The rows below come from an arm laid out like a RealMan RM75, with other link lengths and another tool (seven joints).
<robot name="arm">
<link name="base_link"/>
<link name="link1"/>
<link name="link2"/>
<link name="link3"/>
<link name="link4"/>
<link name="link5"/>
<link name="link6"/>
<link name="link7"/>
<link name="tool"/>
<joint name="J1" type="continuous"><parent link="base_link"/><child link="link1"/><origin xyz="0 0 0.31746" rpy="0 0 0"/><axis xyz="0 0 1"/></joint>
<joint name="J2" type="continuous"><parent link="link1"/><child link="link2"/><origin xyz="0 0 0" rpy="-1.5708 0 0"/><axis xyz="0 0 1"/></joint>
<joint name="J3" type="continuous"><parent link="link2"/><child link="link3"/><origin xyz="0 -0.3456 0" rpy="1.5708 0 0"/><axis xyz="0 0 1"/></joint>
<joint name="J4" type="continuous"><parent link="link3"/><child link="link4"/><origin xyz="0 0 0" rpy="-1.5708 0 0"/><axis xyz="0 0 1"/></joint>
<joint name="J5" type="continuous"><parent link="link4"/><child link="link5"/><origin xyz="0 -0.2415 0" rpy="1.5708 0 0"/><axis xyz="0 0 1"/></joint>
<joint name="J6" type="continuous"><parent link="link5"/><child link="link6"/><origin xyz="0 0 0" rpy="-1.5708 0 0"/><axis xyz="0 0 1"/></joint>
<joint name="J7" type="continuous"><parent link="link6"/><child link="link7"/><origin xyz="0 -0.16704 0" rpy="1.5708 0 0"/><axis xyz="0 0 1"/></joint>
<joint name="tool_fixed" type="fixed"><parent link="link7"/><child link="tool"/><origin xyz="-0.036 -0.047 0.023" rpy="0 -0.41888 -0.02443"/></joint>
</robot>
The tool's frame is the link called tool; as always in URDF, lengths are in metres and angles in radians. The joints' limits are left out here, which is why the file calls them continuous.
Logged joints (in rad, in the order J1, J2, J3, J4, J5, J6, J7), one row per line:
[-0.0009 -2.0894 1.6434 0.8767 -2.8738 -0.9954 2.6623]
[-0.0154 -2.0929 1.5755 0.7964 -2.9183 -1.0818 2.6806]
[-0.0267 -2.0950 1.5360 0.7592 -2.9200 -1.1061 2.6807]
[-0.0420 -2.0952 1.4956 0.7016 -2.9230 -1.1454 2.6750]
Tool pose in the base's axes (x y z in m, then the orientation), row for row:
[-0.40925 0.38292 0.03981 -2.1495 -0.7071 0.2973]
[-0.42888 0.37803 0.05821 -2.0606 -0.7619 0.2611]
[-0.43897 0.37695 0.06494 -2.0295 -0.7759 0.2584]
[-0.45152 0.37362 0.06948 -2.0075 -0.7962 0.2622]
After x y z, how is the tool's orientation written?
As angles about the fixed x, y, z axes (roll, pitch, yaw), in radians.
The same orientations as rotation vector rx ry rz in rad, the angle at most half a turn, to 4 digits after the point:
[-1.9255 -0.6937 -0.5717]
[-1.8363 -0.7047 -0.6100]
[-1.8030 -0.7158 -0.6114]
[-1.7725 -0.7343 -0.6184]

